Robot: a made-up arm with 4 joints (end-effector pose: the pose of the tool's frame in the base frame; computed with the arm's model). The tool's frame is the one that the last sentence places.
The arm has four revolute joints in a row. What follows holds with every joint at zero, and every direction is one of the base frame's. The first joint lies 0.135 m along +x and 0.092 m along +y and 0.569 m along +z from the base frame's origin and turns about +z. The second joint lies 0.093 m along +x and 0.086 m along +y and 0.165 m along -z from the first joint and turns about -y. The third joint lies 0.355 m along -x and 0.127 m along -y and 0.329 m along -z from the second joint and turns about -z. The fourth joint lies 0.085 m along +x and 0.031 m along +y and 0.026 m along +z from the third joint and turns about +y. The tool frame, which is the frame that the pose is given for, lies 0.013 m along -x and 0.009 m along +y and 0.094 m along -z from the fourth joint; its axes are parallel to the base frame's.
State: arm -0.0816 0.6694 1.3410 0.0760
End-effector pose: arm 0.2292 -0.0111 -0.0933 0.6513 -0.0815 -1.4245
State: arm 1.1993 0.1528 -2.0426 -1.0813
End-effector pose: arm -0.0572 -0.1671 -0.0211 -0.2524 -0.9968 -2.8233
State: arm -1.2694 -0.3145 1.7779 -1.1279
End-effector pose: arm -0.1693 0.3632 0.1745 -0.7130 -1.0896 -2.4036
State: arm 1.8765 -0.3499 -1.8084 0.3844
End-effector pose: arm 0.2738 -0.3019 0.1801 0.3541 0.2812 -2.4813
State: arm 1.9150 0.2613 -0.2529 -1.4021
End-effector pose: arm 0.0991 0.0687 0.0333 -2.4878 -1.4643 -1.6329
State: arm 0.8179 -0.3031 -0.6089 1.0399
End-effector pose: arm -0.1116 -0.1854 0.1935 0.5604 1.2438 1.9412
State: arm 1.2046 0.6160 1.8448 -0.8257
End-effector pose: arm 0.3211 0.0420 -0.1087 0.6941 -0.5166 -1.0879
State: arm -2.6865 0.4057 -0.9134 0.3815
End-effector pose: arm 0.2207 0.1190 -0.0936 -0.3201 0.1185 -1.8536
